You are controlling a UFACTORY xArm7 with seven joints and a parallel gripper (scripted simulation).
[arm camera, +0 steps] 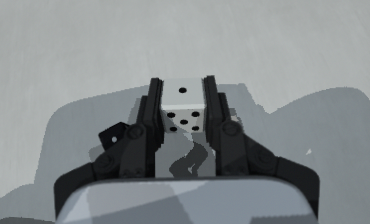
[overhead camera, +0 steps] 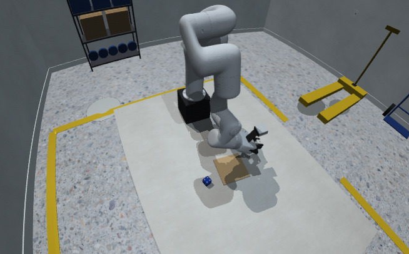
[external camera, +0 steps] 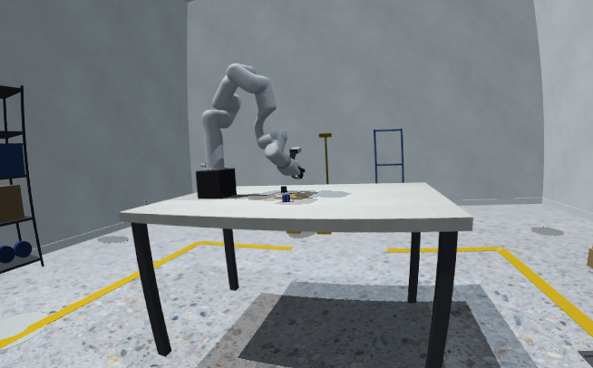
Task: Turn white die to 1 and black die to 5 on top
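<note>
My hand is 8 cm past the black die, 1 cm to the right of it and 8 cm above it. Also, from my hand: blue die (1 cm ahead, 29 cm to the right, 8 cm below); white die (right at my hand); tan mat (1 cm ahead, 15 cm to the right, 9 cm below).
</note>
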